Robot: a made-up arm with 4 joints.
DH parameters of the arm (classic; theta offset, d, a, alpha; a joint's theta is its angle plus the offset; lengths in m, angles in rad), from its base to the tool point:
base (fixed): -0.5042 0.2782 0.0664 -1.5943
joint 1: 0 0.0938 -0.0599 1.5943
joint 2: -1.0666 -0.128 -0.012 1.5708
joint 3: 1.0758 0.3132 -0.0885 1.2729
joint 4: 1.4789 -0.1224 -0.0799 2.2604
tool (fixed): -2.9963 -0.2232 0 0
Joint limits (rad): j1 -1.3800..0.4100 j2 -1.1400..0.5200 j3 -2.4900..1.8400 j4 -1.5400..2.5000
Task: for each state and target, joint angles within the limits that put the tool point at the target. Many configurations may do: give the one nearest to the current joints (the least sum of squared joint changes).
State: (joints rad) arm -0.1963 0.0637 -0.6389 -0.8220
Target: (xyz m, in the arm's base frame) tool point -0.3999 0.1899 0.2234
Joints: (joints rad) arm 0.1246 0.4518 -1.1529 -0.5267
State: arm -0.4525 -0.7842 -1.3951 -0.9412
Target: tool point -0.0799 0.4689 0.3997
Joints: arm 0.1512 -0.7318 -1.8950 -0.6432
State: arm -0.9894 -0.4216 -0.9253 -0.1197
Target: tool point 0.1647 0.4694 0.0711
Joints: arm -0.5904 -0.9442 -1.2756 -0.3836
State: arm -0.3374 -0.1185 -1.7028 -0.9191
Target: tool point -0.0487 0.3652 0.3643
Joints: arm 0.0313 -0.6033 -2.1234 0.0638
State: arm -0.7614 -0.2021 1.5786 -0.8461
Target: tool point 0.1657 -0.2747 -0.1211
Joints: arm -1.3087 -0.3454 1.3128 -0.2983
